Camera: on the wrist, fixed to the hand. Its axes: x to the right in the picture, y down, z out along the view.
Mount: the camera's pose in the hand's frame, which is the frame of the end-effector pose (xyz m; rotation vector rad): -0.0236 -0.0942 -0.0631 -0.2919 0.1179 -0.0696
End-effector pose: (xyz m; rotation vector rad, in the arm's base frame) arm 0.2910 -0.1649 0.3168 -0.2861 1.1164 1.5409
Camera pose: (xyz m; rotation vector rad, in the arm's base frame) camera 0.3559 -0.2382 0.2550 -0.6142 0.9590 1.6407
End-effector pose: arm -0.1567 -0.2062 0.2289 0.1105 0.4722 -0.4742
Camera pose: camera -0.2449 -0.2666 0.1844 -0.1603 0.6575 -0.4637
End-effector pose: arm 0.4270 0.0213 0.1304 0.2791 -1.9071 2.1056
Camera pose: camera 0.4839 0.0900 0.2042 0.1516 -2.0667 1.7298
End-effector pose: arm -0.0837 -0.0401 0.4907 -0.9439 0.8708 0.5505
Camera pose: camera -0.0522 -0.1424 0.5349 -1.2782 0.8734 0.5759
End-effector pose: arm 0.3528 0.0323 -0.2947 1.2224 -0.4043 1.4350
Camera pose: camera 0.4030 0.0982 -0.3756 0.9045 -0.4674 1.3282
